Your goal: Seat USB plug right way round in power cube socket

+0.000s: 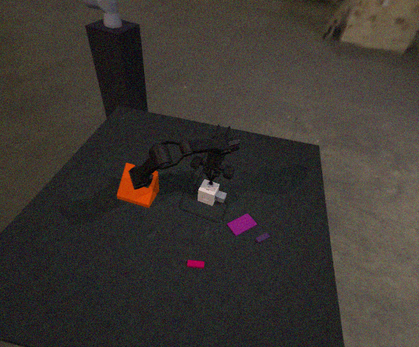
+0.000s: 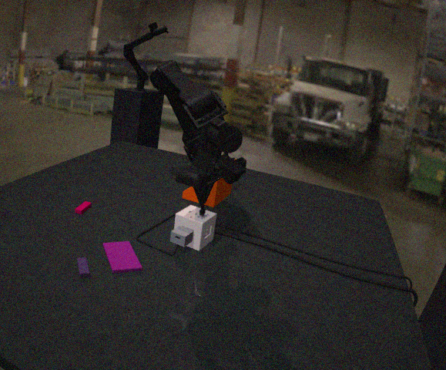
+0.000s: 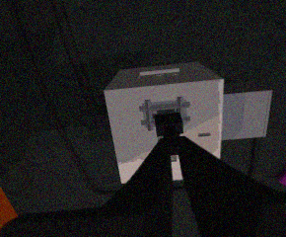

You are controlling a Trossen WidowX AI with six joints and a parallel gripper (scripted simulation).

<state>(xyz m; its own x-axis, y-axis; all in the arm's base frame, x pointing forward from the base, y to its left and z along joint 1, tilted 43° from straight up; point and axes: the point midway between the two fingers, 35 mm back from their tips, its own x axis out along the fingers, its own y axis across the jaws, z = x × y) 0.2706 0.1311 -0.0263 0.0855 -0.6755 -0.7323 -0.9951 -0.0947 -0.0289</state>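
My gripper tip is now 20 mm above the dark USB plug. The rest, counted from my gripper tip: magenta flat card 190 mm ahead, 100 mm below, 90 mm to the right; then pink piece 350 mm to the right, 100 mm below, 80 mm ahead.
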